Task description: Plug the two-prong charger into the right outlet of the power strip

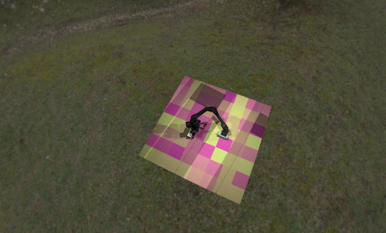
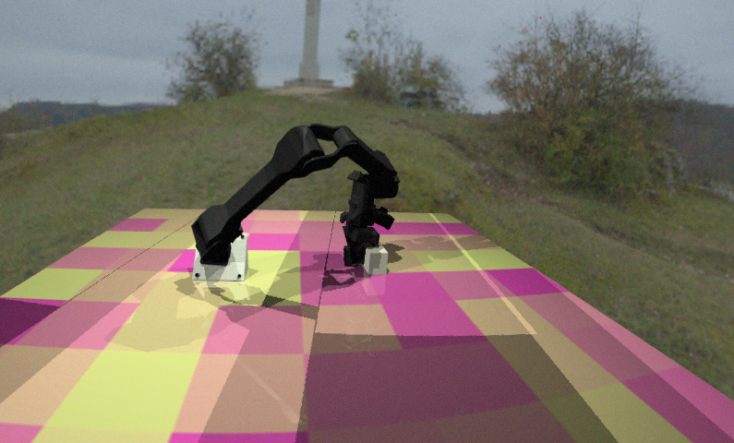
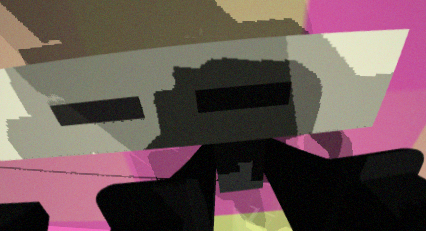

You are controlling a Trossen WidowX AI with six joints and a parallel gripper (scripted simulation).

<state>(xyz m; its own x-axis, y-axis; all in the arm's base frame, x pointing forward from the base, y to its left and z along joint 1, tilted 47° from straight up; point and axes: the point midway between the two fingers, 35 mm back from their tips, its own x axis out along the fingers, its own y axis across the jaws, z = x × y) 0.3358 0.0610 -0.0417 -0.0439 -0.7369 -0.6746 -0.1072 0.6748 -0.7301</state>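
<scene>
Now: the dark charger 2 cm ahead of my gripper tip and 1 cm above it.
</scene>
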